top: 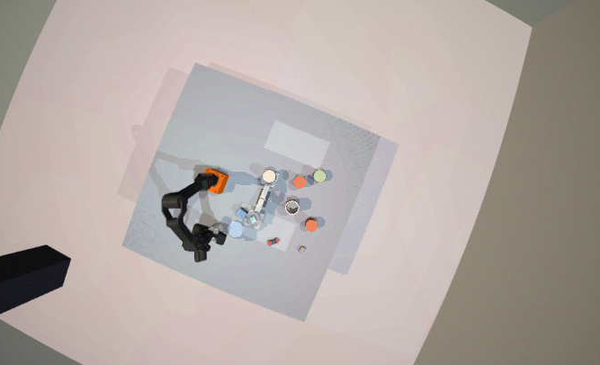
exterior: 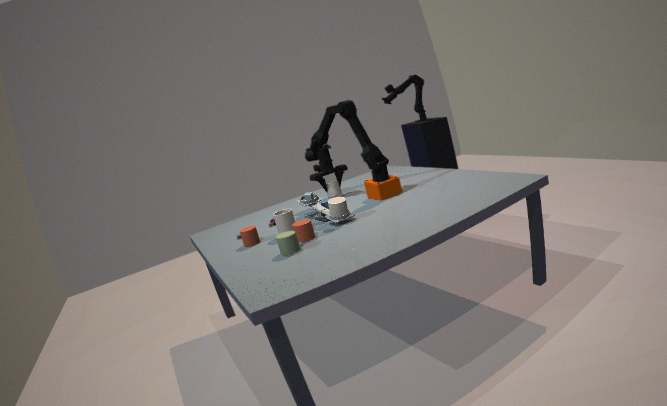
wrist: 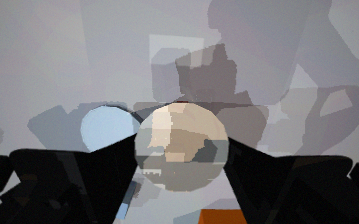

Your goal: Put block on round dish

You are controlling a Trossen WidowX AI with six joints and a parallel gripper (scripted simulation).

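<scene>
Right now the cup is 20 mm to the right of my gripper tip. The rest, counted from my gripper tip: green block 190 mm ahead, 160 mm to the left, 40 mm above; then blue block 150 mm to the left, 100 mm ahead, 30 mm below; then round pale dish 100 mm ahead, 50 mm below, 40 mm to the left.
</scene>
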